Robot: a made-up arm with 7 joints.
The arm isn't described. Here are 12 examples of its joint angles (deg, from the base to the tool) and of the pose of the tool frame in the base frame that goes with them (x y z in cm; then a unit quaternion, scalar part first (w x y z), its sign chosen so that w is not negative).
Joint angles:
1: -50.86 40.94 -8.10 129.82 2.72 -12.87 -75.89
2: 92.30 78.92 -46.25 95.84 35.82 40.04 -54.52
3: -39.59 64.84 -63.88 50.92 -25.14 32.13 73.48
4: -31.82 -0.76 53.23 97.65 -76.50 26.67 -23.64
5: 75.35 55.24 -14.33 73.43 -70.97 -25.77 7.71
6: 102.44 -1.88 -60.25 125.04 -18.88 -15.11 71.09
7: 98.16 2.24 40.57 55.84 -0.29 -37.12 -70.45
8: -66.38 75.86 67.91 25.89 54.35 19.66 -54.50
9: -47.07 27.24 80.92 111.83 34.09 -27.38 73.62
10: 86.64 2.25 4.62 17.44 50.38 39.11 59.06
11: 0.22 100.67 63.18 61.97 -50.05 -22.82 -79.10
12: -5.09 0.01 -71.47 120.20 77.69 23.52 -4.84
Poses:
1: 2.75 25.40 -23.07 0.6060 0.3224 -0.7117 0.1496
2: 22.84 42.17 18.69 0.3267 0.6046 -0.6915 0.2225
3: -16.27 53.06 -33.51 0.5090 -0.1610 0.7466 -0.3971
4: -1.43 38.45 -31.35 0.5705 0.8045 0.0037 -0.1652
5: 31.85 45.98 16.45 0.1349 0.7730 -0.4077 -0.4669
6: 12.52 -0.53 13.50 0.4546 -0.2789 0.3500 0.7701
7: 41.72 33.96 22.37 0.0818 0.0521 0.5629 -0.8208
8: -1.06 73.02 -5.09 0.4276 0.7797 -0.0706 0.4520
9: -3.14 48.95 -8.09 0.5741 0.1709 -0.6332 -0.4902
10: 55.47 21.11 4.47 0.4385 -0.7342 -0.5097 -0.0937
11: 10.17 56.51 27.92 0.4400 -0.7798 0.4395 0.0711
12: 5.50 -2.83 -18.14 0.5739 -0.8057 -0.1048 -0.1028
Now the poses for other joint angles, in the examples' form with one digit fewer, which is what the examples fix.
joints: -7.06 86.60 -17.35 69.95 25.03 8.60 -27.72
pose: 21.8 57.2 -12.3 0.666 0.591 -0.390 -0.235
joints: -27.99 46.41 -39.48 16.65 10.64 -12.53 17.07
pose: -14.4 55.1 -39.3 0.920 0.069 0.153 -0.353
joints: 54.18 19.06 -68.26 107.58 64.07 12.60 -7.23
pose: 28.8 4.2 -9.6 0.575 -0.449 -0.572 -0.374
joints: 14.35 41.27 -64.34 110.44 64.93 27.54 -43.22
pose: 17.7 16.1 -27.0 0.924 -0.083 -0.327 -0.182
